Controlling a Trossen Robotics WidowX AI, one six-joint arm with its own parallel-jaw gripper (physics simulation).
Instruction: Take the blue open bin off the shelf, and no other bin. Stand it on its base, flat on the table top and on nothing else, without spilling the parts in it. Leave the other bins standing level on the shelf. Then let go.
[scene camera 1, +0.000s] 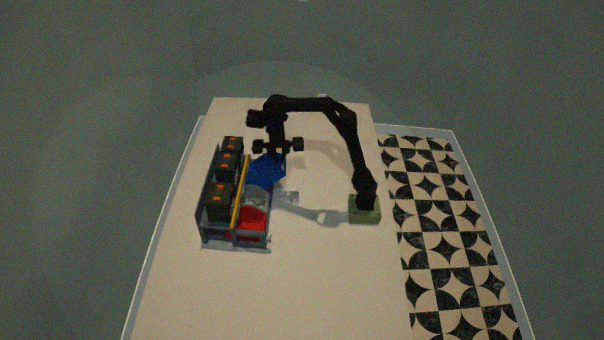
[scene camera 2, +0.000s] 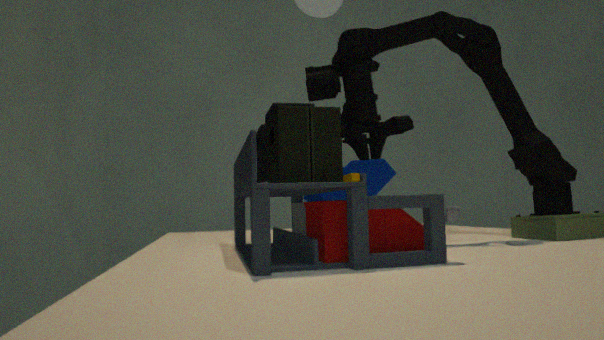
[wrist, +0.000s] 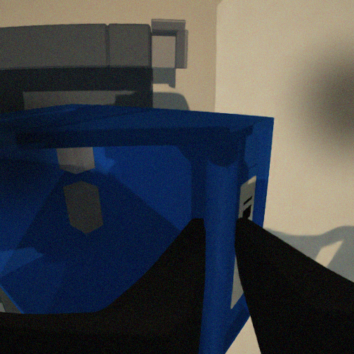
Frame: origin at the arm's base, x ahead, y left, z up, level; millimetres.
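Where they show: gripper, fingertip midpoint: (scene camera 1: 280, 163); arm's base, link origin: (scene camera 1: 365, 204) (scene camera 2: 554, 214).
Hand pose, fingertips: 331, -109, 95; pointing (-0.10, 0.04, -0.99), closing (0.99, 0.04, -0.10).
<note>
Things, the pixels of their centre, and the offset from my fingertips, as dx, dy, dz. "spot": a spot on its surface instead. Level surfaces: height alone.
- blue open bin, body centre: (scene camera 2: 348, 185) (scene camera 1: 266, 169) +53, +13, -27
- shelf, surface spot: (scene camera 2: 261, 230) spot: +258, +298, -89
- red bin, body centre: (scene camera 2: 362, 228) (scene camera 1: 245, 223) +111, +224, -95
- grey bin, body centre: (scene camera 1: 250, 200) +107, +115, -95
- yellow rail, body centre: (scene camera 2: 316, 186) (scene camera 1: 239, 188) +142, +111, -32
- table, surface height: dz -139
The blue open bin (scene camera 1: 265, 171) (scene camera 2: 374, 176) (wrist: 140, 185) is raised at its front and tilted, its front end higher than its rear. Its rear part is still over the shelf (scene camera 1: 201, 212) (scene camera 2: 261, 230), near the yellow rail; whether it touches the shelf is hidden. My gripper (scene camera 1: 281, 158) (scene camera 2: 369, 158) (wrist: 218, 228) is shut on the bin's front wall, one finger inside and one outside. Grey parts (wrist: 83, 207) lie inside the bin. The red bin (scene camera 1: 252, 218) (scene camera 2: 395, 230) and a grey bin (scene camera 1: 256, 195) between it and the blue one stand in the shelf's lower front.
Dark boxes (scene camera 1: 219, 202) (scene camera 2: 292, 145) with orange marks stand on the shelf's upper level, behind the yellow rail (scene camera 1: 241, 187) (scene camera 2: 352, 177). The arm's green base (scene camera 1: 364, 217) (scene camera 2: 555, 227) stands on the table (scene camera 1: 280, 285) to the right, beside a patterned strip (scene camera 1: 445, 247).
</note>
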